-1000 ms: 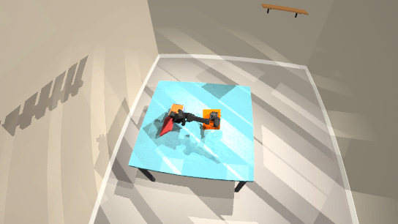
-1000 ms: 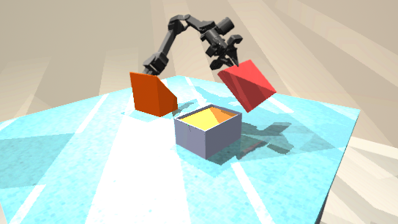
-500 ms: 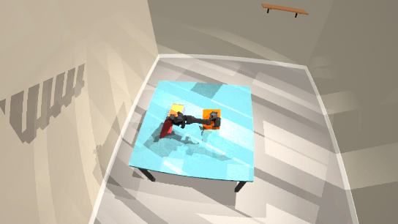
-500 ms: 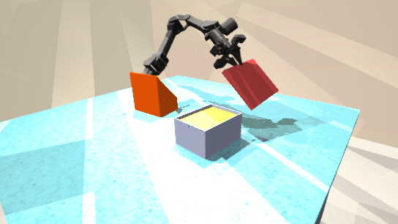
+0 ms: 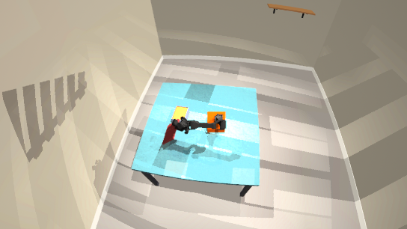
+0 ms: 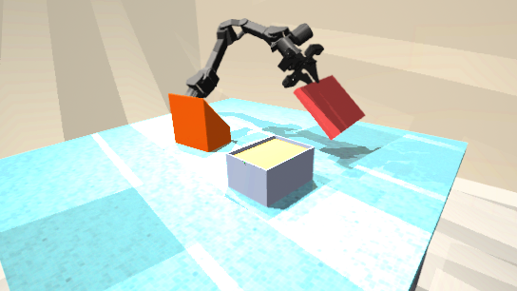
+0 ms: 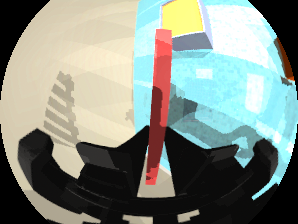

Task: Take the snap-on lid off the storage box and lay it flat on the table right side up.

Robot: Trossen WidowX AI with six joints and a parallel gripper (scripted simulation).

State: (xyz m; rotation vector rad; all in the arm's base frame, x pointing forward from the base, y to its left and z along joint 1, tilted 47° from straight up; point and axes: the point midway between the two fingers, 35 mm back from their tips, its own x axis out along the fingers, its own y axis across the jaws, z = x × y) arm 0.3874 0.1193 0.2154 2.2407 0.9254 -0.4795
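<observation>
Now: the red lid 60 mm ahead of my gripper tip and 60 mm below it. Also, from my gripper tip: grey storage box (40 mm ahead, 300 mm to the right, 180 mm below).
</observation>
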